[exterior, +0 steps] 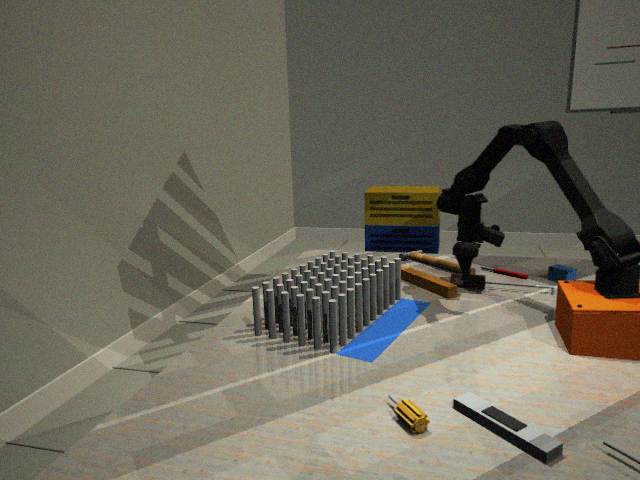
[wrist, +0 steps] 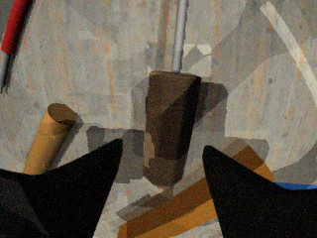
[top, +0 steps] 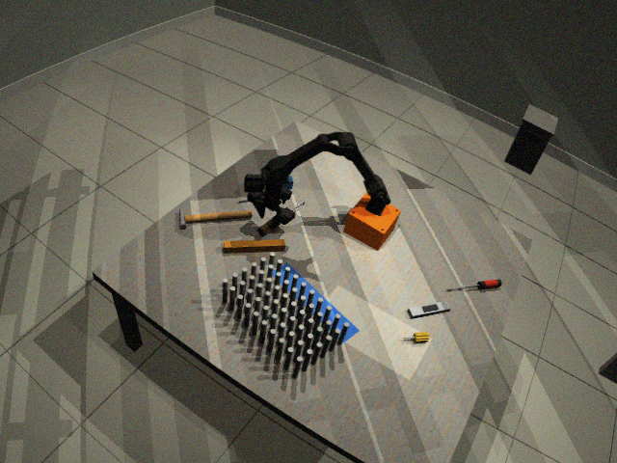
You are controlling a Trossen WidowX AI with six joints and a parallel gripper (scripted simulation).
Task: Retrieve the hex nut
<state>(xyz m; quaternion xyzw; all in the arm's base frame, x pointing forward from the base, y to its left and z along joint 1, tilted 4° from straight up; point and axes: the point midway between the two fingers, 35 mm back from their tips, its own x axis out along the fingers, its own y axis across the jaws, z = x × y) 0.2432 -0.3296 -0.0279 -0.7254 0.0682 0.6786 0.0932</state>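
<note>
The wooden-handled tool is 110 mm behind my gripper tip, 30 mm to the left of it and 30 mm below it. Also, from my gripper tip: blue taped strip (290 mm to the left, 210 mm ahead, 40 mm below); orange bar (110 mm ahead, 20 mm below, 10 mm to the left); blue cube (270 mm behind, 60 mm to the right, 20 mm below).
</note>
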